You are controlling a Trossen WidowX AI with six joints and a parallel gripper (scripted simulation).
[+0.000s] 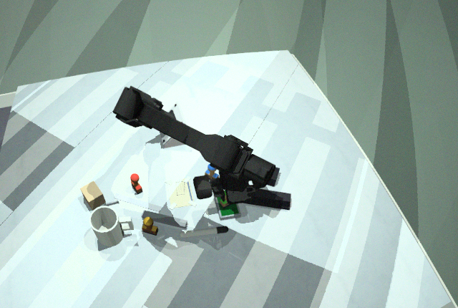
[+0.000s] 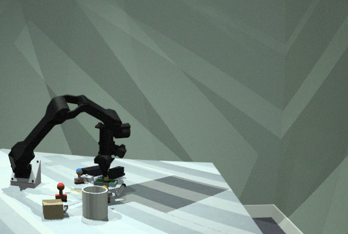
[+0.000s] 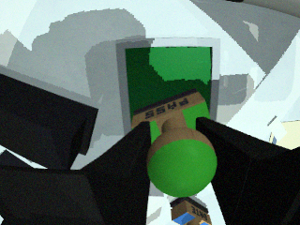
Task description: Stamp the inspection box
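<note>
The green-knobbed PASS stamp is right at my gripper tip. Round my gripper tip: marker: 70 mm to the right, 70 mm ahead, 30 mm below; grey block: 90 mm behind, 40 mm to the left, 20 mm below; ink pad: 30 mm below.
</note>
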